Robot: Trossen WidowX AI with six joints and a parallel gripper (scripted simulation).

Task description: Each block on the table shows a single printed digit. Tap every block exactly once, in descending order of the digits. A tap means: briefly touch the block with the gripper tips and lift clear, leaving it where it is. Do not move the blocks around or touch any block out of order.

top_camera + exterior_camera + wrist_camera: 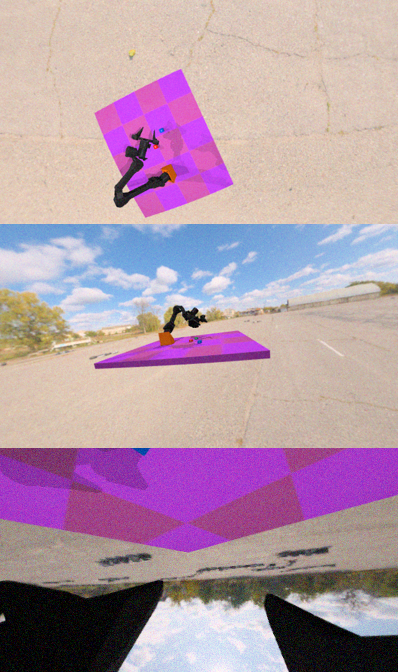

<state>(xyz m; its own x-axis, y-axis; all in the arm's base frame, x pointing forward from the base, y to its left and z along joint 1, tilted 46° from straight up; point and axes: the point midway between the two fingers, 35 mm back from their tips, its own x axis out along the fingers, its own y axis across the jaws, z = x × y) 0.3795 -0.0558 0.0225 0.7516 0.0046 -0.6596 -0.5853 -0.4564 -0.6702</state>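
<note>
Right now my gripper tip is 16 cm past the red block, 15 cm above it and 7 cm to the right of it. The rest, counted from my gripper tip: blue block (15 cm below, 5 cm behind, 3 cm to the right); green block (19 cm to the left, 15 cm below, 14 cm behind).
</note>
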